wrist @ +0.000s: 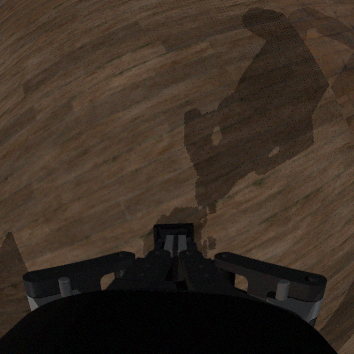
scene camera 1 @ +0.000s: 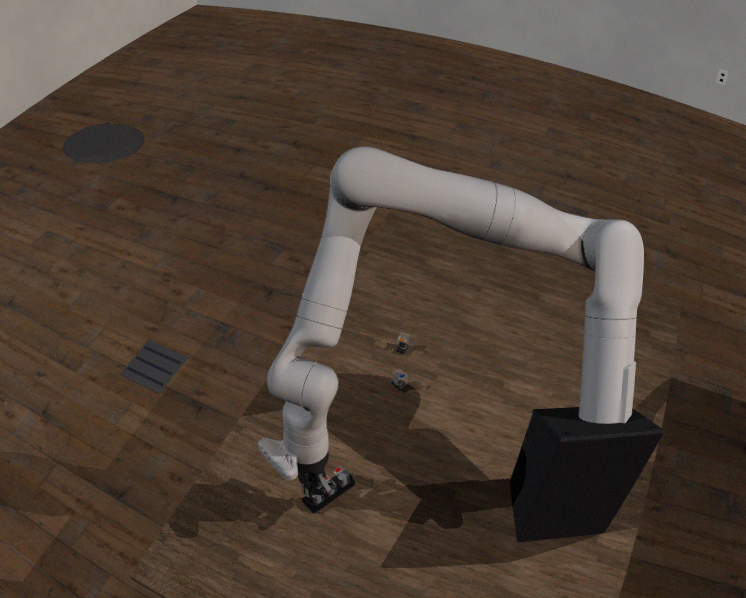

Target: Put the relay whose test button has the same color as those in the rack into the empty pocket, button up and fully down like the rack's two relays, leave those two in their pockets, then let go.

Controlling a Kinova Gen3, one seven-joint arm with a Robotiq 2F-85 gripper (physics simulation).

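Where they show: gripper, fingertip midpoint: (wrist: 175,247) (scene camera 1: 309,492); arm's base, origin of the base link: (scene camera 1: 604,416).
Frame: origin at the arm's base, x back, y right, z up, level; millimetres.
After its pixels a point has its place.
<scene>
The black rack (scene camera 1: 336,494) @(x -421, y -178, z -272 mm) stands on the floor under the wrist; its black end rim (wrist: 173,227) @(x -459, y -225, z -266 mm) appears to show just beyond the fingers in the wrist view. A relay with a red button (scene camera 1: 338,470) @(x -433, y -145, z -238 mm) stands towards the rack's right end. A second red button (scene camera 1: 325,478) @(x -446, y -173, z -237 mm) shows near the middle, close to the fingers. Pale shapes at the rack's left end are partly hidden, and I cannot tell which pocket is empty. A relay with an orange button (scene camera 1: 402,343) @(x -465, y 222, z -247 mm) and one with a blue button (scene camera 1: 399,378) @(x -428, y 124, z -243 mm) stand apart on the floor. My gripper (scene camera 1: 315,493) @(x -457, y -217, z -237 mm) (wrist: 175,247) @(x -457, y -217, z -237 mm) is shut, with nothing held, low at the rack.
The arm's black base block (scene camera 1: 569,476) @(x -21, y -109, z -45 mm) stands at the right. A dark slatted floor grate (scene camera 1: 154,366) lies at the left, and a dark round disc (scene camera 1: 103,143) lies further back. The arm's shadows cross the floor around the rack.
</scene>
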